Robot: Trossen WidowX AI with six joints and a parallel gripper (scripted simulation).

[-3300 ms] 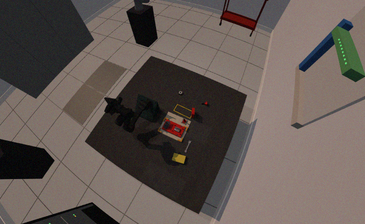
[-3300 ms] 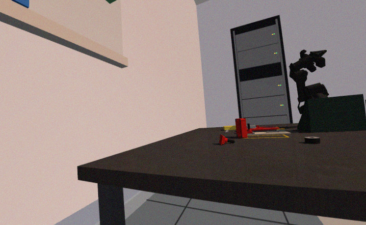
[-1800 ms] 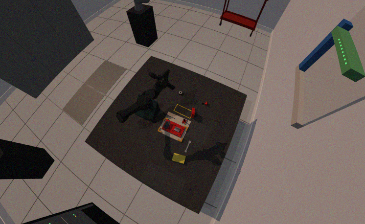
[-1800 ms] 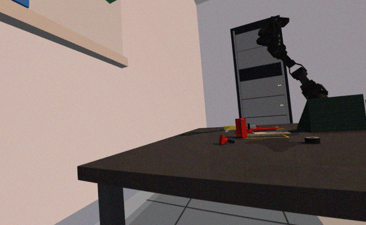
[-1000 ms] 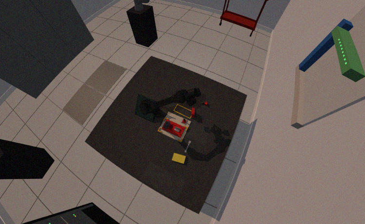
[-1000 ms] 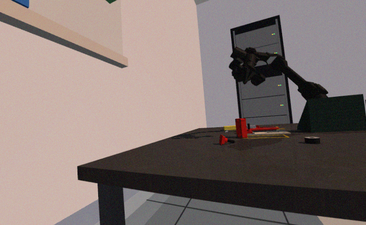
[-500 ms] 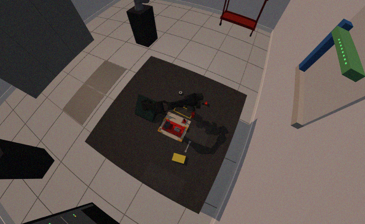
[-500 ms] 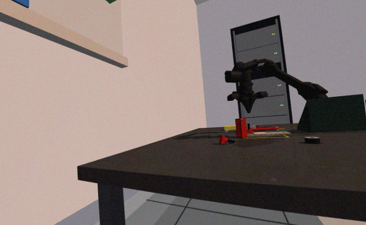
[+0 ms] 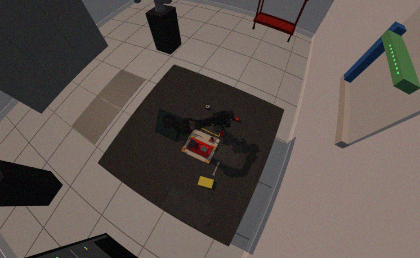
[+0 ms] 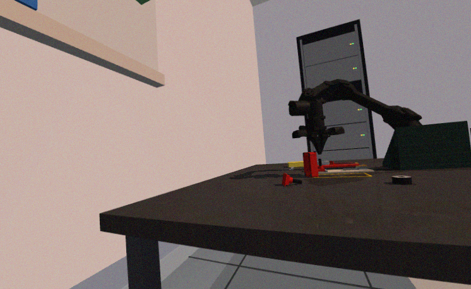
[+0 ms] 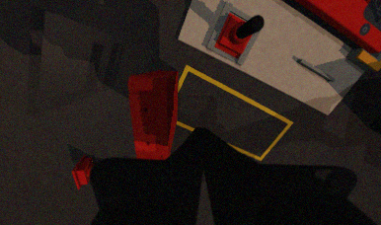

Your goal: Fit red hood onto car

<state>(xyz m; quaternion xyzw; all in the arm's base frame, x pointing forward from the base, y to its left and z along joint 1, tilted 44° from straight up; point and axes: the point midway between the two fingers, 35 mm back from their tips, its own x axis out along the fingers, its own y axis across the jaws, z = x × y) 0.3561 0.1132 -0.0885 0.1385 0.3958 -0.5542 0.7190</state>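
My gripper tip is 4 cm short of the red hood, 4 cm above it and 1 cm to the right of it. Round my gripper tip: yellow block 43 cm to the right, 13 cm ahead, 7 cm below; then black ring 19 cm behind, 17 cm to the left, 8 cm below; then grey wrench 30 cm to the right, 15 cm ahead, 8 cm below.
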